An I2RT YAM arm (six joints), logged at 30 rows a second.
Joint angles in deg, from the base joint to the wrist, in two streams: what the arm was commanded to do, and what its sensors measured. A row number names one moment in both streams.
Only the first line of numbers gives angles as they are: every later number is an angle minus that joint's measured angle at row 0.
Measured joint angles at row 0:
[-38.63 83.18 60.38 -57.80 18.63 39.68]
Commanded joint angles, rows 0 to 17:
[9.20 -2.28 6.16 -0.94 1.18 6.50]
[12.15 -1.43 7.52 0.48 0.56 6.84]
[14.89 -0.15 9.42 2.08 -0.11 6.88]
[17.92 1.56 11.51 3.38 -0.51 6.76]
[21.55 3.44 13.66 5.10 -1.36 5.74]
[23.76 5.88 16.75 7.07 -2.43 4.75]
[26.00 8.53 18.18 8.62 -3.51 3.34]
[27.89 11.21 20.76 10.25 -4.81 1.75]
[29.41 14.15 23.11 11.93 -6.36 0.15]
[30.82 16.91 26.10 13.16 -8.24 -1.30]
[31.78 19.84 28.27 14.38 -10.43 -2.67]
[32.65 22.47 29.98 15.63 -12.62 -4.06]
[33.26 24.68 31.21 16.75 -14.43 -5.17]
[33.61 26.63 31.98 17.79 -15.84 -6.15]
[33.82 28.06 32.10 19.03 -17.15 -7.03]
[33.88 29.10 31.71 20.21 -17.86 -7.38]
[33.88 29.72 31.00 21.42 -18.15 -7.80]
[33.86 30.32 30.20 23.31 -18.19 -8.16]
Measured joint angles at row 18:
[34.20 28.78 30.67 17.20 -13.61 -3.98]
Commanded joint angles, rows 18 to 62:
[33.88 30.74 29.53 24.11 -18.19 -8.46]
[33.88 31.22 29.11 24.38 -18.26 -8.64]
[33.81 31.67 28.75 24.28 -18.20 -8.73]
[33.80 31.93 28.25 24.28 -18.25 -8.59]
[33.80 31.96 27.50 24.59 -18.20 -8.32]
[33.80 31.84 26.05 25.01 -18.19 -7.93]
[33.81 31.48 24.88 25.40 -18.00 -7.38]
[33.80 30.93 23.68 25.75 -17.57 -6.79]
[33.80 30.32 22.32 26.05 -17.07 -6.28]
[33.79 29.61 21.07 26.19 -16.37 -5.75]
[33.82 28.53 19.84 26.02 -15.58 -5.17]
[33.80 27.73 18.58 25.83 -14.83 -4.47]
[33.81 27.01 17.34 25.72 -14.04 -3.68]
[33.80 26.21 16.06 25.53 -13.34 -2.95]
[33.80 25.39 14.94 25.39 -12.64 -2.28]
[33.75 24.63 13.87 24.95 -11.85 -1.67]
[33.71 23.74 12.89 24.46 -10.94 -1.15]
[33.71 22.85 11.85 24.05 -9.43 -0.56]
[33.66 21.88 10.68 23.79 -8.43 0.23]
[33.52 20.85 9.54 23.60 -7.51 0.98]
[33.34 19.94 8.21 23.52 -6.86 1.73]
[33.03 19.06 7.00 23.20 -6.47 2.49]
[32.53 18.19 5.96 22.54 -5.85 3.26]
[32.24 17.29 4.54 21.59 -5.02 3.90]
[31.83 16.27 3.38 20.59 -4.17 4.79]
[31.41 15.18 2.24 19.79 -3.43 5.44]
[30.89 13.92 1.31 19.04 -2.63 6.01]
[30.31 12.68 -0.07 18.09 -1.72 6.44]
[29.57 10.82 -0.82 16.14 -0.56 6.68]
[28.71 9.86 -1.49 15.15 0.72 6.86]
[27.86 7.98 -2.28 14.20 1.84 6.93]
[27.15 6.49 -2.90 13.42 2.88 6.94]
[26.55 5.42 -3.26 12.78 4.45 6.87]
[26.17 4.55 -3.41 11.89 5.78 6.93]
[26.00 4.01 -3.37 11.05 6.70 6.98]
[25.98 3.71 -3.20 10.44 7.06 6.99]
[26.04 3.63 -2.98 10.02 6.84 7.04]
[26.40 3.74 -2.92 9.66 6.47 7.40]
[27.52 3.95 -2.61 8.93 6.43 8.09]
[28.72 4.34 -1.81 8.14 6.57 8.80]
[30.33 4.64 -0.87 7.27 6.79 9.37]
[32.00 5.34 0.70 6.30 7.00 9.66]
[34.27 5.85 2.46 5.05 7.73 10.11]
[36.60 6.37 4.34 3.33 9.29 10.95]
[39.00 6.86 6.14 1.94 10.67 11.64]
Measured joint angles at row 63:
[31.82 5.55 -0.77 7.80 5.14 8.66]
